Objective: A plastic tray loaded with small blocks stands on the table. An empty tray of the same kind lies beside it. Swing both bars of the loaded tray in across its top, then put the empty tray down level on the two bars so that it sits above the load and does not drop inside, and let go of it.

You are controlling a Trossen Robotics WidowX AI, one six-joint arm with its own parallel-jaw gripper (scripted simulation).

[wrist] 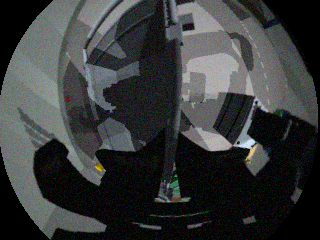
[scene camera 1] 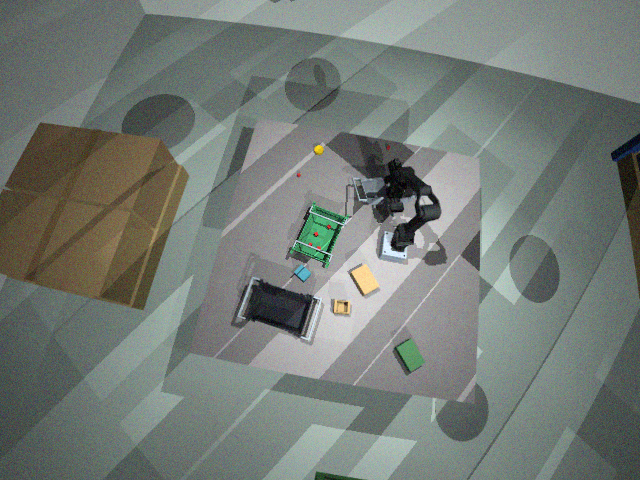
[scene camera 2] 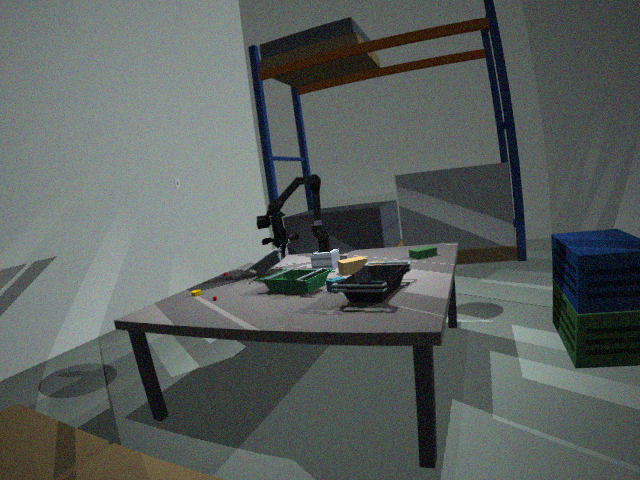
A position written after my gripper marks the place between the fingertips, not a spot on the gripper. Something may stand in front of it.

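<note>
My gripper (wrist: 168,131) is there in the wrist view, and in scene camera 1 I can see a grey tray (scene camera 1: 374,189).
</note>
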